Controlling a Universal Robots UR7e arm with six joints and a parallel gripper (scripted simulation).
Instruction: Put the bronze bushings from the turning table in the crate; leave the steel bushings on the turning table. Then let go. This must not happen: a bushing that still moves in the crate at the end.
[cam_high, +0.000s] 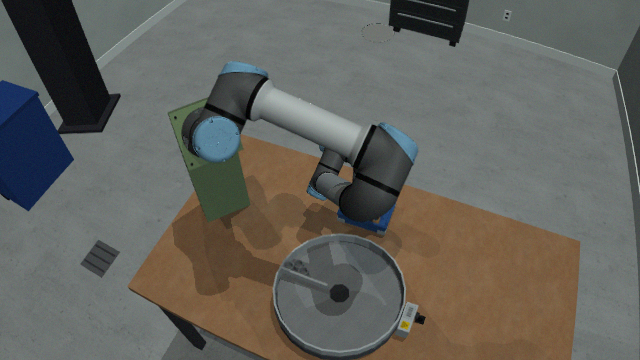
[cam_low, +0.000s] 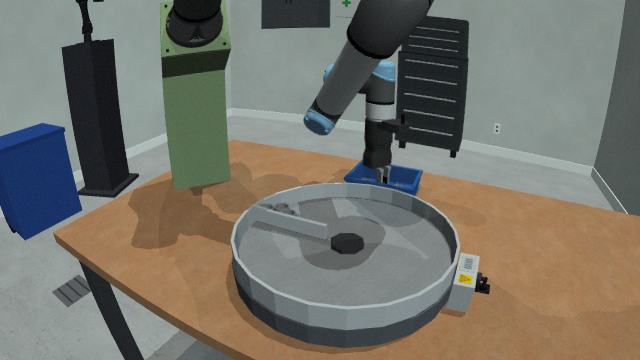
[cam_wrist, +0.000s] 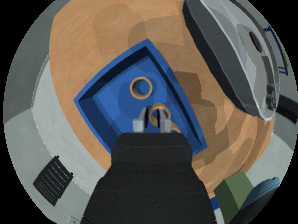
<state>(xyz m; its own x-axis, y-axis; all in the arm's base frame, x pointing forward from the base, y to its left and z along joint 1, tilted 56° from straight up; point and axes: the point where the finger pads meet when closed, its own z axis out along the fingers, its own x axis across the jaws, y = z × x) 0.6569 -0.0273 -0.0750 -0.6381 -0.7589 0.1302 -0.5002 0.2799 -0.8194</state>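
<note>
The blue crate lies 2 cm to the left of my hand and 1 cm ahead of it. The rest, counted from my hand: grey turning table (34 cm to the right, 9 cm behind, 2 cm above).
</note>
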